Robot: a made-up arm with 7 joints. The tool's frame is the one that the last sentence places.
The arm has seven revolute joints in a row. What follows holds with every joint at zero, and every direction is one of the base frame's.
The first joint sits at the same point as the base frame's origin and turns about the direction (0, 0.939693, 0.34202).
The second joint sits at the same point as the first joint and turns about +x.
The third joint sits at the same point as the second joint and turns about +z.
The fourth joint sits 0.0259 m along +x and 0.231 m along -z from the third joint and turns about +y.
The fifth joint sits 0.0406 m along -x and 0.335 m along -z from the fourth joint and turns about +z.
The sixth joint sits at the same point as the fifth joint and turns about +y.
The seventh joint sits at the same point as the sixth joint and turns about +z.
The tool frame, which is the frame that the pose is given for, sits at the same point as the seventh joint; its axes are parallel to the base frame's.
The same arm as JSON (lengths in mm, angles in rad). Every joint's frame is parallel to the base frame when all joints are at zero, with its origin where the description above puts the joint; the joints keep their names.
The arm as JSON. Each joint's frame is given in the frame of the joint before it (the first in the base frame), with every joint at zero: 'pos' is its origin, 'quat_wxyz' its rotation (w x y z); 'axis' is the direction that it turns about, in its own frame. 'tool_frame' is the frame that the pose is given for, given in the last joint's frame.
{"length_unit": "mm", "angle_unit": "rad", "joints": [
  {"joint": "joint 1", "pos": [0.0, 0.0, 0.0], "quat_wxyz": [1.0, 0.0, 0.0, 0.0], "axis": [0.0, 0.9397, 0.342]},
  {"joint": "joint 2", "pos": [0.0, 0.0, 0.0], "quat_wxyz": [1.0, 0.0, 0.0, 0.0], "axis": [1.0, 0.0, 0.0]},
  {"joint": "joint 3", "pos": [0.0, 0.0, 0.0], "quat_wxyz": [1.0, 0.0, 0.0, 0.0], "axis": [0.0, 0.0, 1.0]},
  {"joint": "joint 4", "pos": [25.9, 0.0, -231.0], "quat_wxyz": [1.0, 0.0, 0.0, 0.0], "axis": [0.0, 1.0, 0.0]},
  {"joint": "joint 5", "pos": [-40.6, 0.0, -335.0], "quat_wxyz": [1.0, 0.0, 0.0, 0.0], "axis": [0.0, 0.0, 1.0]},
  {"joint": "joint 6", "pos": [0.0, 0.0, 0.0], "quat_wxyz": [1.0, 0.0, 0.0, 0.0], "axis": [0.0, 1.0, 0.0]},
  {"joint": "joint 7", "pos": [0.0, 0.0, 0.0], "quat_wxyz": [1.0, 0.0, 0.0, 0.0], "axis": [0.0, 0.0, 1.0]}
], "tool_frame": {"pos": [0.0, 0.0, 0.0], "quat_wxyz": [1.0, 0.0, 0.0, 0.0]}}

